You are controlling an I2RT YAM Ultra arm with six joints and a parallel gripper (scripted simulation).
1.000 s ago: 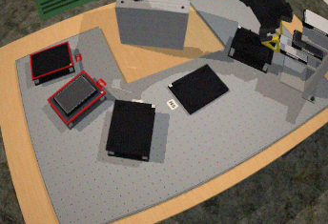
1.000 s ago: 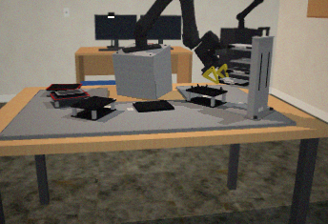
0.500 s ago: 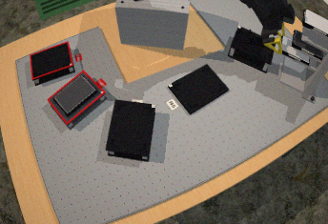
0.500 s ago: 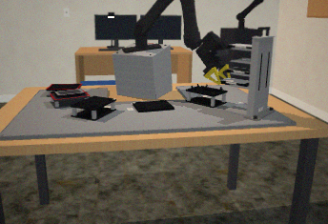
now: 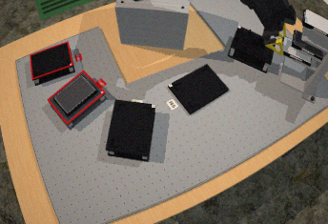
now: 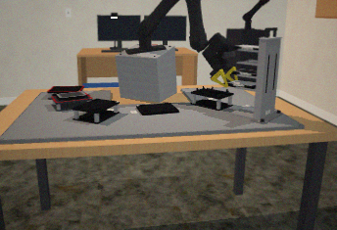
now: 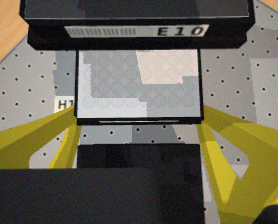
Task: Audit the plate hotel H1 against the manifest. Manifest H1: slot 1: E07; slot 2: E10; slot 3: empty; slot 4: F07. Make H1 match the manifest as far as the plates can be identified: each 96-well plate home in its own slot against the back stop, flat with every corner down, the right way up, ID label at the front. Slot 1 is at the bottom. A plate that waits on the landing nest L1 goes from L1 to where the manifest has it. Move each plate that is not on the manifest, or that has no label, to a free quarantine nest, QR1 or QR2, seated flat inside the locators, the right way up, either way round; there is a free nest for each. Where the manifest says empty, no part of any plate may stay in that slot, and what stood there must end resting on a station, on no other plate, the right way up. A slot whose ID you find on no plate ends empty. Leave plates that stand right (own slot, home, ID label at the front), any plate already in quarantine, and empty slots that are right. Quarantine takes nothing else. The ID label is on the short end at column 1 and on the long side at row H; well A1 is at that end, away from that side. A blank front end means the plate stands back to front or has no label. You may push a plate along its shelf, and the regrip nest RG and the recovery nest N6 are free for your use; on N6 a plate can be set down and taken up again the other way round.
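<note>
The pale grey 96-well plate lies 50 mm ahead of my hand, 30 mm to the left of it and 10 mm above it. Round my hand: H1 tag (120 mm below, 100 mm to the left, 20 mm behind); then black regrip nest RG (90 mm behind, 60 mm below, 50 mm to the right); then plate hotel H1 (140 mm ahead, 90 mm to the left, 50 mm above).
</note>
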